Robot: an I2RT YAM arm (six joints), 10 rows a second.
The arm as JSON. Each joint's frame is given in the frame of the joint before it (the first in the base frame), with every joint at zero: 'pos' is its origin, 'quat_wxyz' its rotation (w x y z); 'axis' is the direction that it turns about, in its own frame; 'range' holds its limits. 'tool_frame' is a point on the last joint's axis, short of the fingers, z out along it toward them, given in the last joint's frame.
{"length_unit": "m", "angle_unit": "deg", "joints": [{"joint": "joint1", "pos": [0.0, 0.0, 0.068], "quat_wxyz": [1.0, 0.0, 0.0, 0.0], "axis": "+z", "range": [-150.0, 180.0]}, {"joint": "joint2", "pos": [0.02, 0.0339, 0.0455], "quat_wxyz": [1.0, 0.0, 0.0, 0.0], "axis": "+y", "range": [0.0, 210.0]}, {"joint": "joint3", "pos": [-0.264, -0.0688, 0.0], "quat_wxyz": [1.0, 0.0, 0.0, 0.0], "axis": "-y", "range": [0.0, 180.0]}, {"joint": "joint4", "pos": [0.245, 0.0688, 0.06], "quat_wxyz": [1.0, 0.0, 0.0, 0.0], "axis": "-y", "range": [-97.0, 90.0]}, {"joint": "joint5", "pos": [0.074, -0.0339, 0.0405], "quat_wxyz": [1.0, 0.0, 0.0, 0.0], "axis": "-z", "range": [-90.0, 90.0]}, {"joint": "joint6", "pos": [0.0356, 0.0, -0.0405], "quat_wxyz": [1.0, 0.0, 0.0, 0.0], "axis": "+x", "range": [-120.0, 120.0]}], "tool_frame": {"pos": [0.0, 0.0, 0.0], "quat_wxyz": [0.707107, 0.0, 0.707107, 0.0]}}
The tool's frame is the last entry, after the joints.
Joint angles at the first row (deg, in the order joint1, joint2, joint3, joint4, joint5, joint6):
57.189 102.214 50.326 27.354 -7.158 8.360
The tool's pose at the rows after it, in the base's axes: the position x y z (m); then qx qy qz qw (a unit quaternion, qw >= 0):
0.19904 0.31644 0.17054 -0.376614 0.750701 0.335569 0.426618
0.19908 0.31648 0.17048 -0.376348 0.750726 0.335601 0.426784
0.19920 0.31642 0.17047 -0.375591 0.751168 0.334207 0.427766
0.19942 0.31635 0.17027 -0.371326 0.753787 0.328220 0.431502
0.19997 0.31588 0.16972 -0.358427 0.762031 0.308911 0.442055
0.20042 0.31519 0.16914 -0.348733 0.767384 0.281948 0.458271
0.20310 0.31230 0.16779 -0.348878 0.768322 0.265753 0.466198
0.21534 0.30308 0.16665 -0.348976 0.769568 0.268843 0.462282
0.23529 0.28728 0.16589 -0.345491 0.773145 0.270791 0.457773
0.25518 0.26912 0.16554 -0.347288 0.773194 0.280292 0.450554
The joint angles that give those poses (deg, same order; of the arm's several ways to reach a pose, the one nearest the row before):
57.167 102.214 50.326 27.441 -6.983 8.382
57.167 102.235 50.325 27.485 -6.961 8.404
57.167 102.236 50.325 27.486 -6.742 8.382
57.232 102.257 50.324 27.464 -5.694 8.448
57.430 102.257 50.326 27.178 -2.458 8.623
57.692 102.258 50.239 27.114 1.497 7.858
57.233 102.259 49.954 27.180 2.831 6.590
54.609 102.258 49.737 27.178 0.032 5.803
50.304 102.257 49.734 26.721 -3.945 4.623
45.626 102.258 49.824 26.151 -9.388 3.093

